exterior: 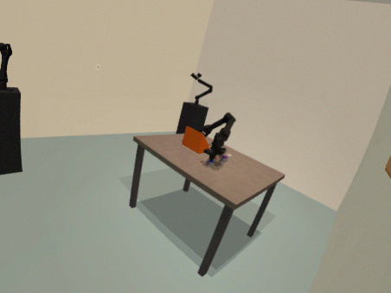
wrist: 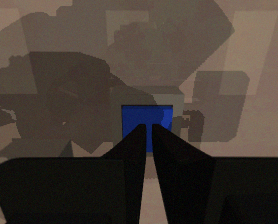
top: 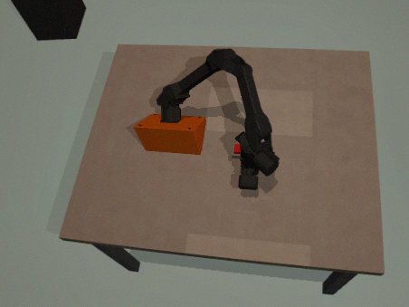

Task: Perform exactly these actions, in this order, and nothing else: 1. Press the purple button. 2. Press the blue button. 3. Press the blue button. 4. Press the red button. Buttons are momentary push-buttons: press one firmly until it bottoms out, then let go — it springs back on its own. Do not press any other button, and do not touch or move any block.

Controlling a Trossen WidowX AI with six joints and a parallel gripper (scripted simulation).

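Right now my gripper tip is 10 mm above the blue button. The rest, counted from my gripper tip: red button: 90 mm to the left, 40 mm behind; then small pale object: 340 mm to the left, 20 mm below, 20 mm behind; then purple button: 200 mm to the left.
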